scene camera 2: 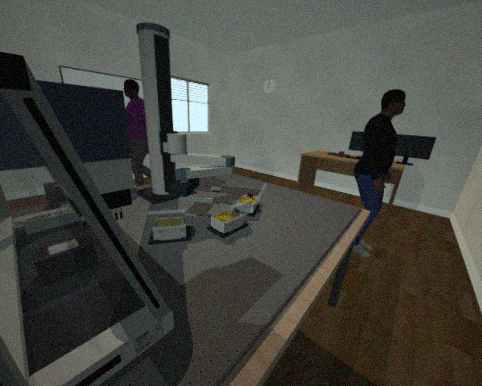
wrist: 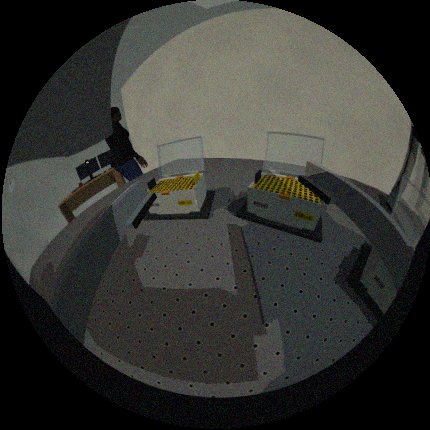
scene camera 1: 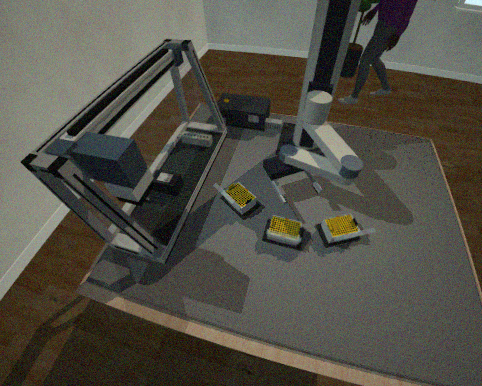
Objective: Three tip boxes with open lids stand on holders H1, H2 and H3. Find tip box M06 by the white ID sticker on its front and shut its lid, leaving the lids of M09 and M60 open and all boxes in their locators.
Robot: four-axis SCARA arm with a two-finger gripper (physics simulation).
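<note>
Three tip boxes with yellow tip racks stand in dark holders on the grey perforated table, all with lids open. The left box shows at the right edge of the wrist view, and its sticker looks like M09. The middle box reads about M60. The right box has a sticker too small to read. My gripper is open and empty. It hangs low behind the boxes and faces the gap between the middle and right ones.
A tall gantry machine fills the table's left side. A black case lies at the back beside the arm's column. One person walks behind the table. Another stands by a desk.
</note>
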